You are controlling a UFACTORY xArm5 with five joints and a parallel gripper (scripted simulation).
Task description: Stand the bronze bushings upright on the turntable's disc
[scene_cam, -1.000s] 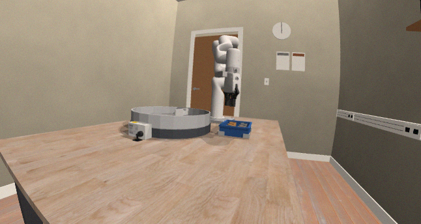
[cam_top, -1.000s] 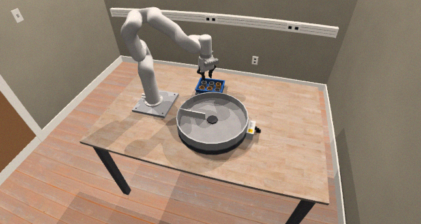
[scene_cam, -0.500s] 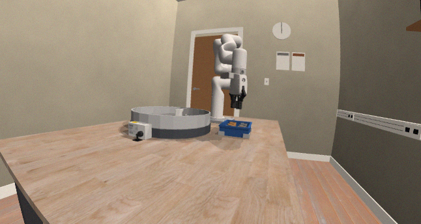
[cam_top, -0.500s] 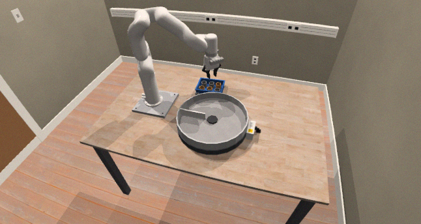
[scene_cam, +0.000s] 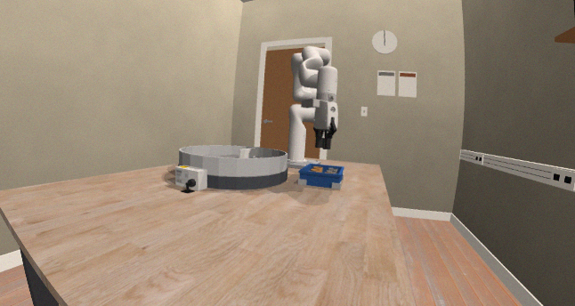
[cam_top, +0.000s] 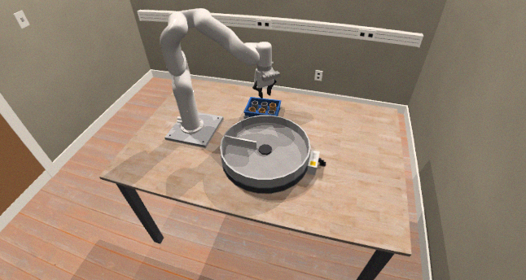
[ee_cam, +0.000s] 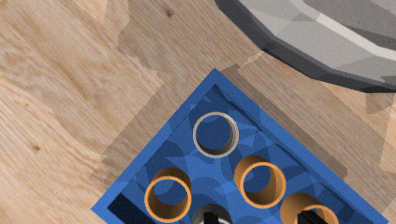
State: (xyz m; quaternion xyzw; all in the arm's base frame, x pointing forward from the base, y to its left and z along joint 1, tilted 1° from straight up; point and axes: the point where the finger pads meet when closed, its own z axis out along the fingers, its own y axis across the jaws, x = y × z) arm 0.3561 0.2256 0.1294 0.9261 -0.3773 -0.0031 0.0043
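Right now my hand is 10 mm past the blue crate, 10 mm to the right of it and 120 mm above it. The rest, counted from my hand: grey turntable disc 100 mm ahead, 330 mm to the right, 90 mm below.
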